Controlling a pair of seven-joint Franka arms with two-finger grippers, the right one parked.
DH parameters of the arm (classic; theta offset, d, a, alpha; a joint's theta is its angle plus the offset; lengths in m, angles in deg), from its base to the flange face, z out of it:
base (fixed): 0 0 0 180
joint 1: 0 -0.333 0 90
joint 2: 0 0 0 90
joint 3: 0 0.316 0.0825 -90
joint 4: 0 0 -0.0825 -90
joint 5: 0 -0.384 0 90
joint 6: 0 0 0.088 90
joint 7: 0 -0.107 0 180
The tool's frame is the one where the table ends.
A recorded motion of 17 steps. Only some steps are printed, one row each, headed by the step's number.
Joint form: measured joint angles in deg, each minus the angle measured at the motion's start. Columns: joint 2, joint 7, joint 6, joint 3, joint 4, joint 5, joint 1.
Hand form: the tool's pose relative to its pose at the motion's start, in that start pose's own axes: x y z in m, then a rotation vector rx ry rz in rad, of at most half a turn. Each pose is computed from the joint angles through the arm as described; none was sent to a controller.
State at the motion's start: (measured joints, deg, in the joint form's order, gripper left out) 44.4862 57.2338 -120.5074 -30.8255 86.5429 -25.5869 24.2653
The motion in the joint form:
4: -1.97 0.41 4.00 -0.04 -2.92 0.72 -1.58
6: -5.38 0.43 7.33 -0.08 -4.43 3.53 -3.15
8: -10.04 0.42 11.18 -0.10 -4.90 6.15 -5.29
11: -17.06 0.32 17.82 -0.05 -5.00 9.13 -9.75
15: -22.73 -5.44 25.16 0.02 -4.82 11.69 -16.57
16: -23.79 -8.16 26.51 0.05 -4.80 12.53 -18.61
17: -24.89 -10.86 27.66 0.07 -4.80 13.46 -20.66
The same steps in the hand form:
4: 0.0241 -0.0185 -0.0378 0.0067 0.0173 -0.0607
6: 0.0375 -0.0374 -0.0829 -0.0096 0.0196 -0.1204
8: 0.0453 -0.0644 -0.1328 -0.0146 0.0255 -0.1794
11: 0.0532 -0.1206 -0.1993 0.0038 0.0275 -0.2768
15: 0.0639 -0.1997 -0.2442 0.0420 -0.0084 -0.3099
16: 0.0677 -0.2216 -0.2521 0.0423 -0.0215 -0.3014
17: 0.0707 -0.2431 -0.2608 0.0378 -0.0319 -0.2930

